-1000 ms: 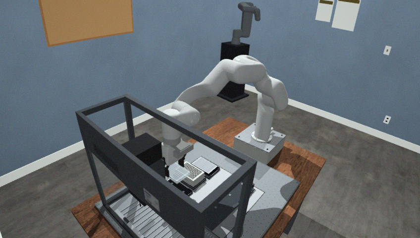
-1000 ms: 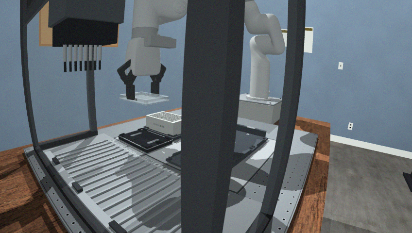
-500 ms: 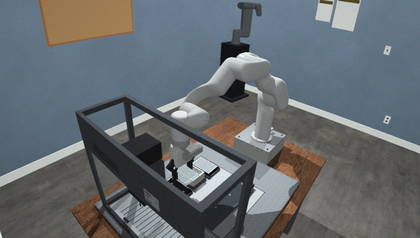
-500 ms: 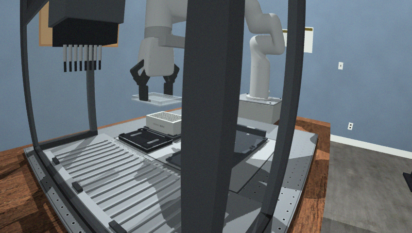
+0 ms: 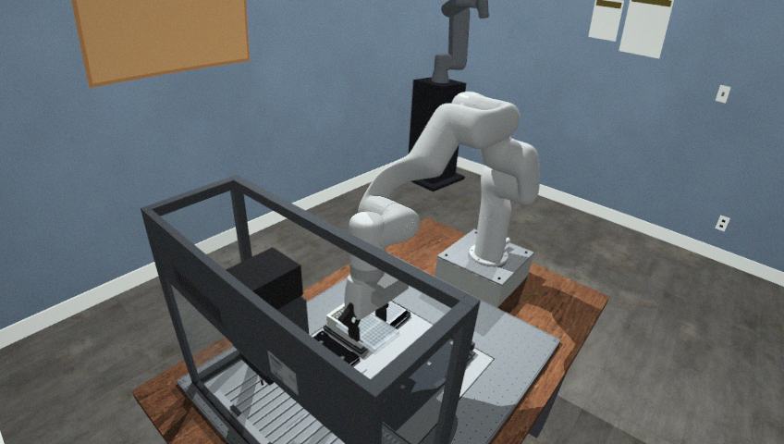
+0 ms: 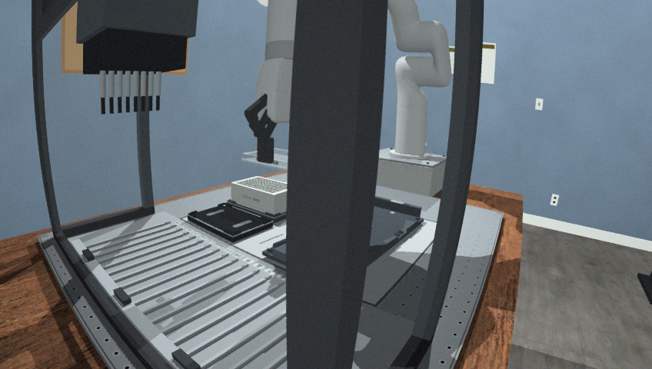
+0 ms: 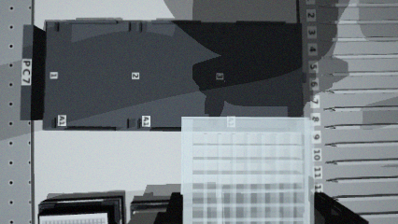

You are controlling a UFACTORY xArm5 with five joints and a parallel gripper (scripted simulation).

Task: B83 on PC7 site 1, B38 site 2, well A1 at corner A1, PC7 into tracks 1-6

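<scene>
My hand is 120 mm above the dark plate carrier PC7, 110 mm to the right of it and 70 mm past it. Round my hand: dark frame post: 340 mm to the left, 300 mm ahead, 110 mm above.
</scene>
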